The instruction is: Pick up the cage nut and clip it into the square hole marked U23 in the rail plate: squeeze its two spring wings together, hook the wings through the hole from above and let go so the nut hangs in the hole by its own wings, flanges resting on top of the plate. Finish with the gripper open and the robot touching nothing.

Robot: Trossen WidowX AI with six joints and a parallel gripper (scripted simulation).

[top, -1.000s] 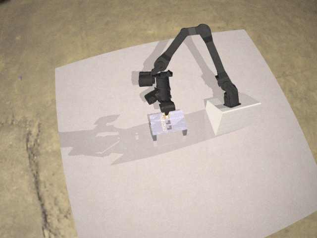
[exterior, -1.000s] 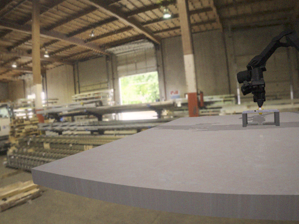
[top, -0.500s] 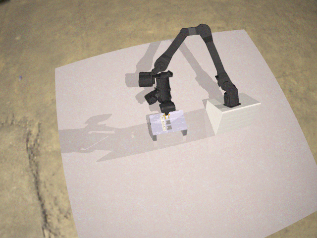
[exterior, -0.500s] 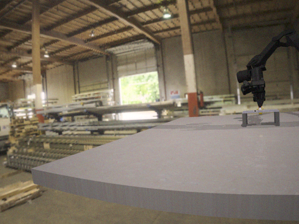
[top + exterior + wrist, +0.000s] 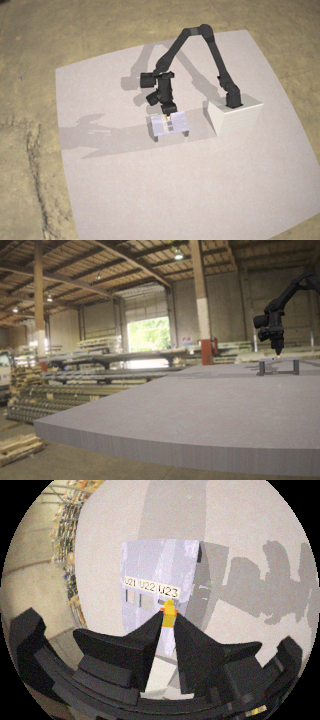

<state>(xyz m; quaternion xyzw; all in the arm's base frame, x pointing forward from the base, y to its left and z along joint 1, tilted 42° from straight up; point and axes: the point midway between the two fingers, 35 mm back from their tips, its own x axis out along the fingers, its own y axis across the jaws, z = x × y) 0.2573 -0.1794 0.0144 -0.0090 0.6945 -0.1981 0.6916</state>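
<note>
My gripper tip is 1 cm above the cage nut. Also, from my gripper tip: label (3 cm ahead, 3 cm to the left, 1 cm below).
</note>
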